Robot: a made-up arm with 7 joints. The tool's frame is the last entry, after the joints.
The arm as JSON. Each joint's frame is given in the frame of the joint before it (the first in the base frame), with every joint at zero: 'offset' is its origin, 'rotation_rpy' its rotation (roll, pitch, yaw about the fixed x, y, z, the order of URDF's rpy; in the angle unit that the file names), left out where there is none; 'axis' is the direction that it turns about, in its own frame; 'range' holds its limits. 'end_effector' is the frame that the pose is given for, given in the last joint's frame.
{
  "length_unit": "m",
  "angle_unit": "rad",
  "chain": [
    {
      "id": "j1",
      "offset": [
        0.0,
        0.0,
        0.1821
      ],
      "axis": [
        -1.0,
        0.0,
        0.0
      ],
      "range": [
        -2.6,
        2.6
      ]
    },
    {
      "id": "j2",
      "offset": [
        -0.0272,
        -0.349,
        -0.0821
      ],
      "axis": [
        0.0,
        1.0,
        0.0
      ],
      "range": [
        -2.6,
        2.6
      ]
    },
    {
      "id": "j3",
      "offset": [
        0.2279,
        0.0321,
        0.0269
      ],
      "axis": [
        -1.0,
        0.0,
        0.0
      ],
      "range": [
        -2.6,
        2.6
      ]
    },
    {
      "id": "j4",
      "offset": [
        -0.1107,
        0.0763,
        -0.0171
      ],
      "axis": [
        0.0,
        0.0,
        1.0
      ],
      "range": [
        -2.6,
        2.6
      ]
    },
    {
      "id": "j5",
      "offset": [
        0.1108,
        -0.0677,
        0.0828
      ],
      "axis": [
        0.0,
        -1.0,
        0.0
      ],
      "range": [
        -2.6,
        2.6
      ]
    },
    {
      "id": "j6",
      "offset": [
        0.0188,
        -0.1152,
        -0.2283
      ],
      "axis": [
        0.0,
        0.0,
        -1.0
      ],
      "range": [
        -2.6,
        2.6
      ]
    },
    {
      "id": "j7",
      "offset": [
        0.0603,
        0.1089,
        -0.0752
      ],
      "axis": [
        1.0,
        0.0,
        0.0
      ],
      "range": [
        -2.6,
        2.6
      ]
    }
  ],
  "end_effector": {
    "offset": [
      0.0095,
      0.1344,
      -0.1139
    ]
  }
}
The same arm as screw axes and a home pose.
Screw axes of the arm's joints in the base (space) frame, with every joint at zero. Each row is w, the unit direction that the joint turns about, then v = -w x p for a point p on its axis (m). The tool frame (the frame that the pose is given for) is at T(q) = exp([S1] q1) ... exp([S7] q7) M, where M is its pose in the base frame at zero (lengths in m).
S1 = (-1, 0, 0, 0.0000, -0.1821, 0.0000)
S2 = (0, 1, 0, -0.1000, 0.0000, -0.0272)
S3 = (-1, 0, 0, 0.0000, -0.1269, -0.3169)
S4 = (0, 0, 1, -0.2406, -0.0900, 0.0000)
S5 = (0, -1, 0, 0.1926, 0.0000, -0.2008)
S6 = (0, 0, -1, 0.4235, 0.2196, 0.0000)
S7 = (1, 0, 0, 0.0000, -0.1109, 0.3146)
M: xyz 0.2894 -0.1802 -0.2248 (m) quaternion w x y z 1 0 0 0
Joint limits (rad, base to tool): -2.6000..2.6000 -2.6000..2.6000 -2.6000..2.6000 -2.6000..2.6000 -2.6000..2.6000 -2.6000..2.6000 -2.6000..2.6000

